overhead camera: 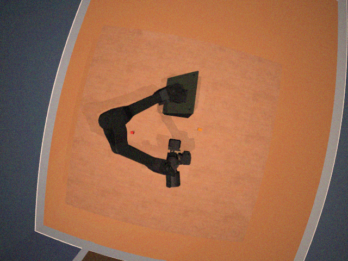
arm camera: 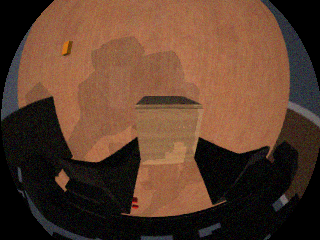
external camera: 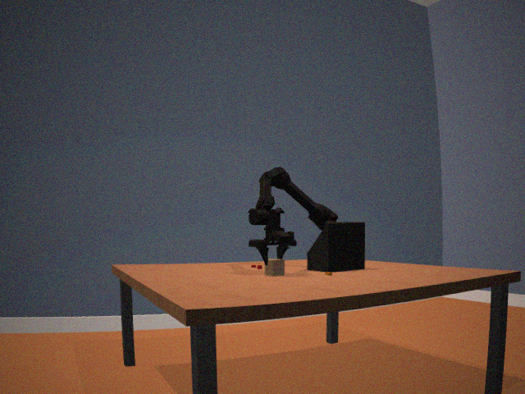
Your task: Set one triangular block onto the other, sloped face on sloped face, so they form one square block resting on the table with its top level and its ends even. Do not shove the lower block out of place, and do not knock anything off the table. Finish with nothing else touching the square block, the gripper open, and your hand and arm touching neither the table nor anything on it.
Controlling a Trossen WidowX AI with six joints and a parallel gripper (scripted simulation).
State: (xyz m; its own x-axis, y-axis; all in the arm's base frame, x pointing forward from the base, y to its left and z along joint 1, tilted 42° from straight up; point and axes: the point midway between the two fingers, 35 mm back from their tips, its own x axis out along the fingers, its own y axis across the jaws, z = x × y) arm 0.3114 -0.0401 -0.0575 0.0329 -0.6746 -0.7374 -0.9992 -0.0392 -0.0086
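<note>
Right now the triangular block is 10 mm above my gripper tip. The rest, counted from my gripper tip: orange cube: 170 mm behind, 140 mm to the left, 30 mm below.
</note>
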